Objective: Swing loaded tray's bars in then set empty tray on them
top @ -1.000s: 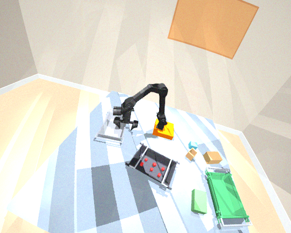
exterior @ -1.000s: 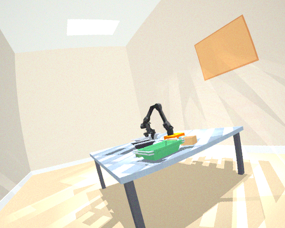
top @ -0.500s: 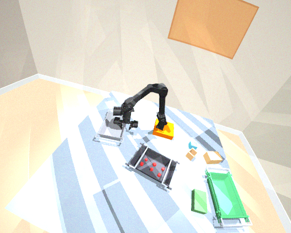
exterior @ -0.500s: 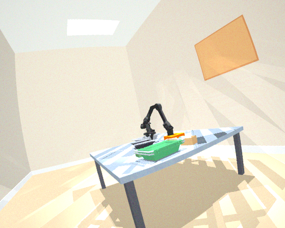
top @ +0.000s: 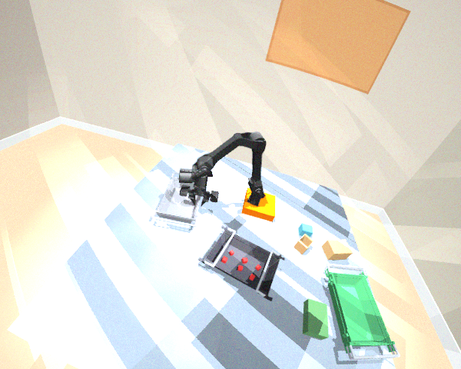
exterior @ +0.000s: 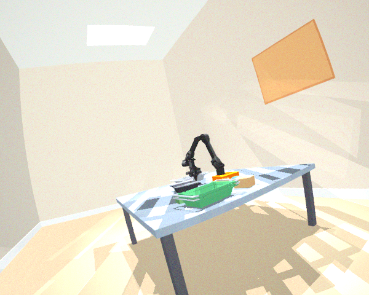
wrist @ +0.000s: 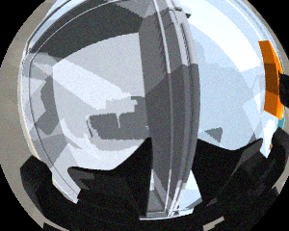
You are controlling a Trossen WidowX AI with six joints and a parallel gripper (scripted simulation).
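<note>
My gripper tip is 20 mm short of the clear tray, 80 mm to the left of it and 30 mm below it. From my gripper tip the other things lie so: green block 300 mm ahead, 650 mm to the left, 10 mm above; then tan wedge 70 mm behind, 750 mm to the left, 20 mm above; then cyan block 120 mm behind, 570 mm to the left, 10 mm above.
</note>
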